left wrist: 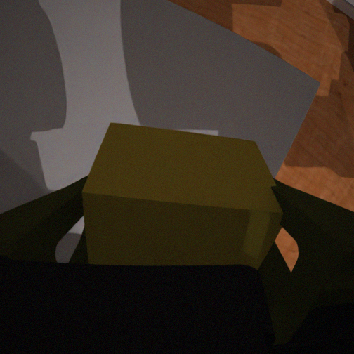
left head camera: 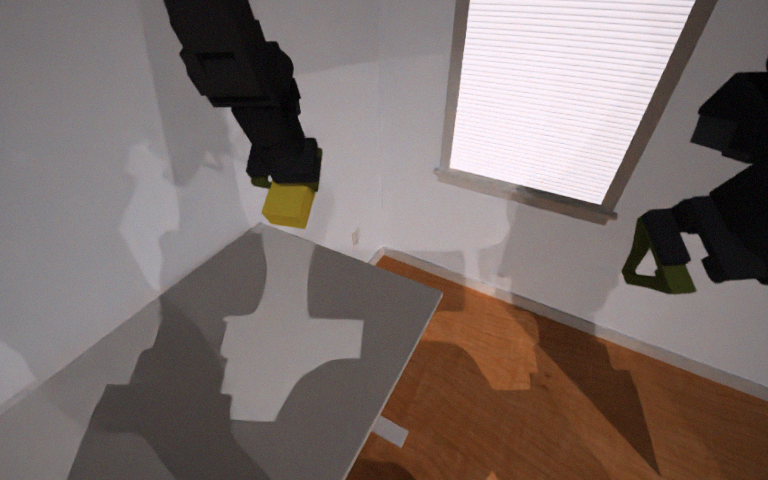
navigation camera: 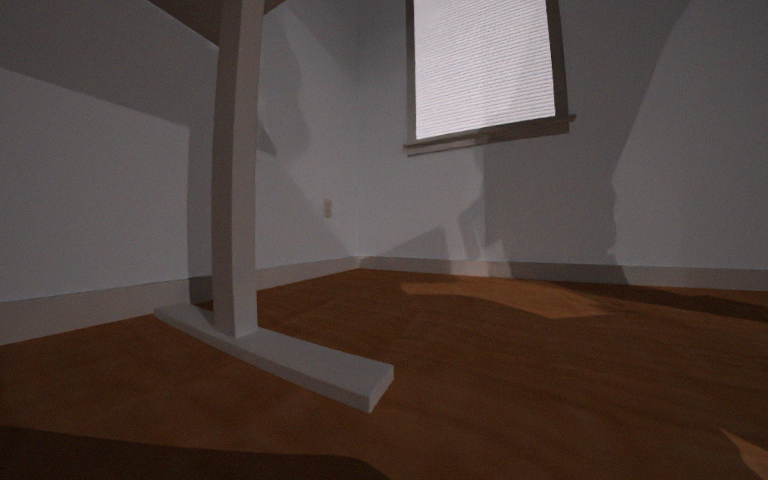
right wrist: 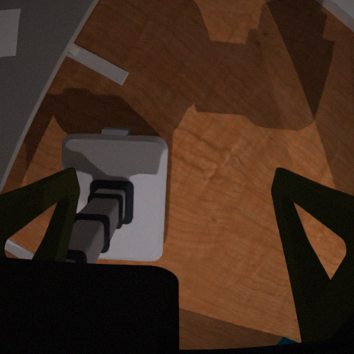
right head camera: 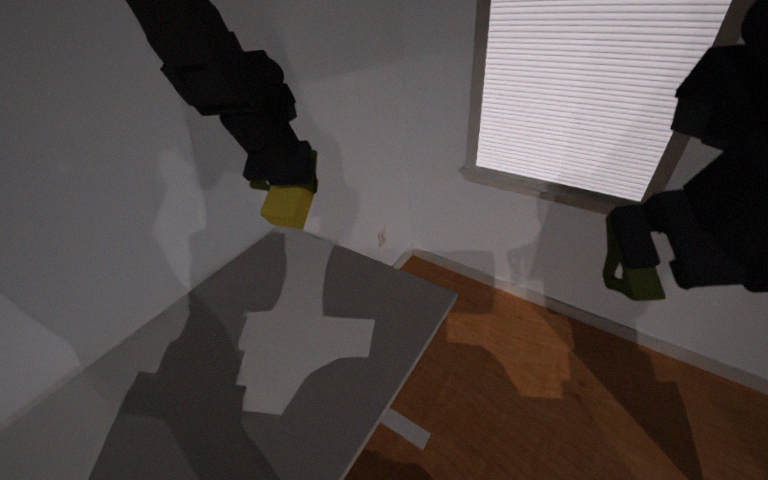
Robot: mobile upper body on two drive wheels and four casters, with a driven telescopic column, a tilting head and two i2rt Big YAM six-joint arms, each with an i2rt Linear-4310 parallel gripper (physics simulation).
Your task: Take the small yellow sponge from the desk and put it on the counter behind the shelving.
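Places are measured from the left arm's base along level axes (x ahead, y left, z up), in metres.
Pixels of known places: left gripper, fingertip midpoint: (left head camera: 299, 189) (right head camera: 299, 190); right gripper, fingertip midpoint: (left head camera: 671, 273) (right head camera: 661, 277).
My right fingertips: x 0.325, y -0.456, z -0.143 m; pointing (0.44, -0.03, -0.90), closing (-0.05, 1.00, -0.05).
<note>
Behind a point stands the place of what it marks.
The small yellow sponge (left head camera: 288, 204) {z -0.198, x 0.525, y -0.005 m} (right head camera: 287, 206) {z -0.199, x 0.524, y -0.010 m} (left wrist: 180, 185) is a block held between the fingers of my left gripper (left head camera: 287, 186) {z -0.211, x 0.595, y -0.004 m} (right head camera: 285, 185) {z -0.211, x 0.595, y -0.004 m}. It is raised above the grey desk (left head camera: 396, 300) {z -0.653, x 0.706, y -0.183 m} (right head camera: 407, 300) {z -0.653, x 0.708, y -0.178 m} (left wrist: 225, 75), near the desk's far corner in the head views. In the left wrist view the sponge spans the gap between both fingers. My right gripper (left head camera: 659, 277) {z -0.143, x 0.325, y -0.456 m} (right head camera: 631, 281) (right wrist: 175, 178) is open, to the right of the desk and above the wooden floor. The counter and the shelving do not show in these views.
White walls meet behind the desk, with a blinded window (left head camera: 566, 96) {z -0.300, x 1.516, y -0.890 m} (right head camera: 594, 96) {z -0.339, x 1.517, y -0.886 m} (navigation camera: 484, 67) {z -0.382, x 1.536, y -0.852 m} at the right. A desk leg (navigation camera: 235, 169) {z -1.244, x 0.755, y 0.052 m} stands on a long foot (navigation camera: 317, 362). My own white base (right wrist: 145, 200) and column show in the right wrist view.
</note>
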